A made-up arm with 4 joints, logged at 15 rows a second.
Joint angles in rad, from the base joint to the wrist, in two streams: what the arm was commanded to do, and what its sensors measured. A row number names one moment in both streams.
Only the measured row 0 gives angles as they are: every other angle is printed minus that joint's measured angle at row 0.
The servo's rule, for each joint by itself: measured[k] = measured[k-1] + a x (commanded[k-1-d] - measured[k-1]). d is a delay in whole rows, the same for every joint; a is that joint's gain. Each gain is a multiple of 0.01, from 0.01 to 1. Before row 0 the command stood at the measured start. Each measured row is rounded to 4 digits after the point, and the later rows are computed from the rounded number. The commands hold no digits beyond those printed.
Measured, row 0:
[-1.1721, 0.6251, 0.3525, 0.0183]
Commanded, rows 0 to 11:
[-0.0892, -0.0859, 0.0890, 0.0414]
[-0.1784, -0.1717, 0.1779, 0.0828]
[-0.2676, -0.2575, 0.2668, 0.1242]
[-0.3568, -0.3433, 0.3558, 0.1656]
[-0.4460, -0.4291, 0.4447, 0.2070]
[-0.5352, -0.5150, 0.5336, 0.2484]
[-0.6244, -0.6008, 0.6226, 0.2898]
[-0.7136, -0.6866, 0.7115, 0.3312]
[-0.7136, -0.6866, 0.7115, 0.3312]
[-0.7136, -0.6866, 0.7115, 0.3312]
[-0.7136, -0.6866, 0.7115, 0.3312]
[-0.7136, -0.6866, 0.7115, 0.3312]
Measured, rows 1 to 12:
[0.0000, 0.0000, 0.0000, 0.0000]
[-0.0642, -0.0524, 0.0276, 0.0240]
[-0.1464, -0.1252, 0.0742, 0.0581]
[-0.2337, -0.2059, 0.1339, 0.0964]
[-0.3223, -0.2897, 0.2027, 0.1365]
[-0.4114, -0.3747, 0.2777, 0.1774]
[-0.5005, -0.4603, 0.3570, 0.2186]
[-0.5897, -0.5460, 0.4393, 0.2599]
[-0.6789, -0.6318, 0.5237, 0.3013]
[-0.7039, -0.6652, 0.5819, 0.3186]
[-0.7109, -0.6783, 0.6221, 0.3259]
[-0.7128, -0.6834, 0.6498, 0.3290]
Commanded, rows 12 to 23:
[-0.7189, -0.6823, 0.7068, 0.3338]
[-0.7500, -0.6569, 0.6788, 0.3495]
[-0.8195, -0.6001, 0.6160, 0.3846]
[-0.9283, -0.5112, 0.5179, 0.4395]
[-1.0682, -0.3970, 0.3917, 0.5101]
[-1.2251, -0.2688, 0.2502, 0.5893]
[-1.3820, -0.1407, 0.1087, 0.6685]
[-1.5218, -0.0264, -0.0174, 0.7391]
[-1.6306, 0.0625, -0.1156, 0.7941]
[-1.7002, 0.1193, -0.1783, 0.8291]
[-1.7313, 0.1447, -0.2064, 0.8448]
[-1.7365, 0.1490, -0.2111, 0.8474]
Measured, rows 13 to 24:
[-0.7134, -0.6854, 0.6689, 0.3303]
[-0.7174, -0.6835, 0.6806, 0.3323]
[-0.7409, -0.6673, 0.6800, 0.3423]
[-0.7975, -0.6263, 0.6602, 0.3668]
[-0.8917, -0.5561, 0.6161, 0.4090]
[-1.0188, -0.4590, 0.5465, 0.4676]
[-1.1673, -0.3430, 0.4546, 0.5382]
[-1.3219, -0.2196, 0.3474, 0.6138]
[-1.4658, -0.1017, 0.2343, 0.6865]
[-1.5845, -0.0015, 0.1258, 0.7489]
[-1.6678, 0.0722, 0.0315, 0.7954]
[-1.7135, 0.1164, -0.0422, 0.8241]

